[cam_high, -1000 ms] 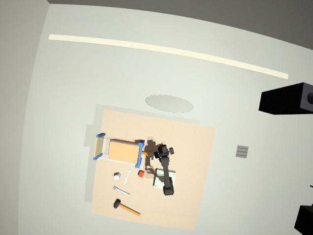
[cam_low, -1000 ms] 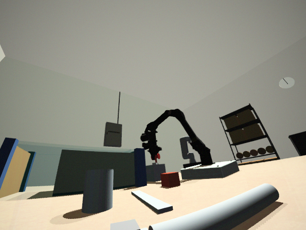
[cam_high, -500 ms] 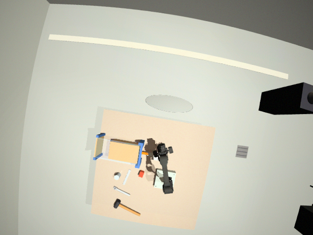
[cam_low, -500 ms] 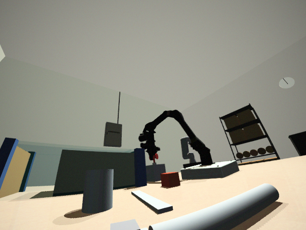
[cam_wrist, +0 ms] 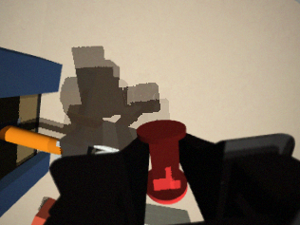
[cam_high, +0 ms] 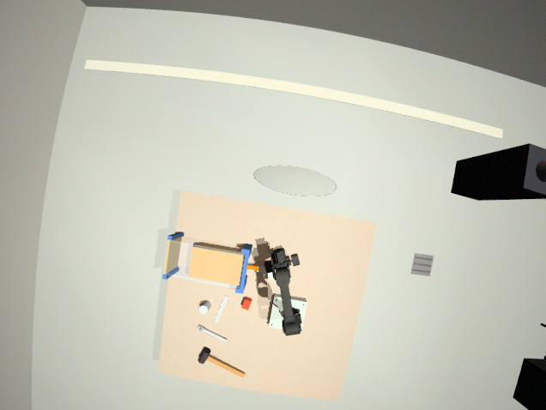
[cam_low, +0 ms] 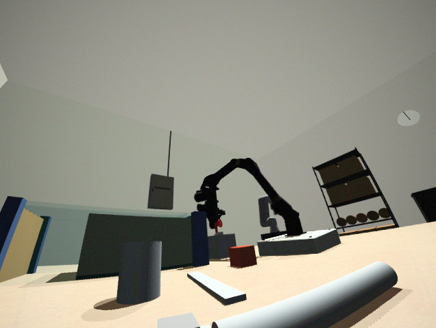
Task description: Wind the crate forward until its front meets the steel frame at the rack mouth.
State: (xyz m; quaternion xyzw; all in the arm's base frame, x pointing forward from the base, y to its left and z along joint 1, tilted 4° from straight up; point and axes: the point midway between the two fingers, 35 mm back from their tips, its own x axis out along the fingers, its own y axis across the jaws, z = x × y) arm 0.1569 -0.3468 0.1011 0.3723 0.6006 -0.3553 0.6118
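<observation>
Now: the winch crank handle 50 mm to the left of my gripper tip, 20 mm below it and 10 mm ahead of it. From my gripper tip the other things lie so: winch: 90 mm to the left, 90 mm below, 20 mm ahead; then blue frame: 190 mm ahead, 110 mm to the left, 20 mm below; then red knob: 10 mm to the left, 10 mm behind, 10 mm above.
</observation>
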